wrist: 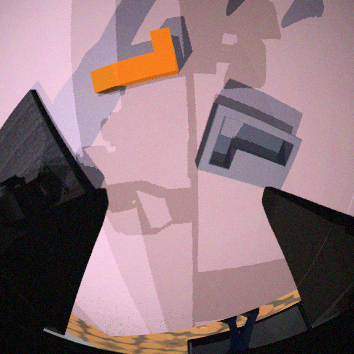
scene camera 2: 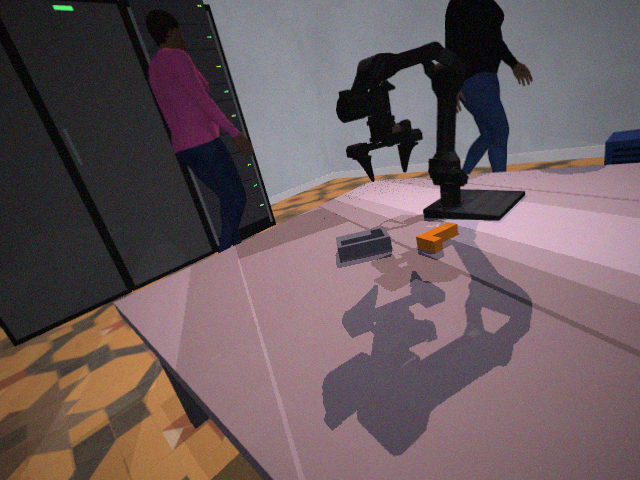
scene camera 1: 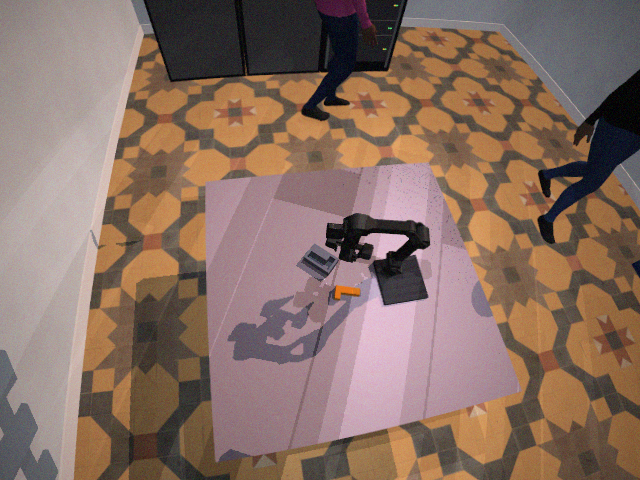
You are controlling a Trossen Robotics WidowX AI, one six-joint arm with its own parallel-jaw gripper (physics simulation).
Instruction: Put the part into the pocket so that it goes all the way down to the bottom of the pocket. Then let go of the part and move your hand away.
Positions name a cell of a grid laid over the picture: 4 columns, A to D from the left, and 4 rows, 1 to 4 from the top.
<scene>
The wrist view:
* gripper: C3
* orange L-shaped block: B1, on the table
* grey pocket block: C2
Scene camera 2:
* gripper: C2
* orange L-shaped block: C3
</scene>
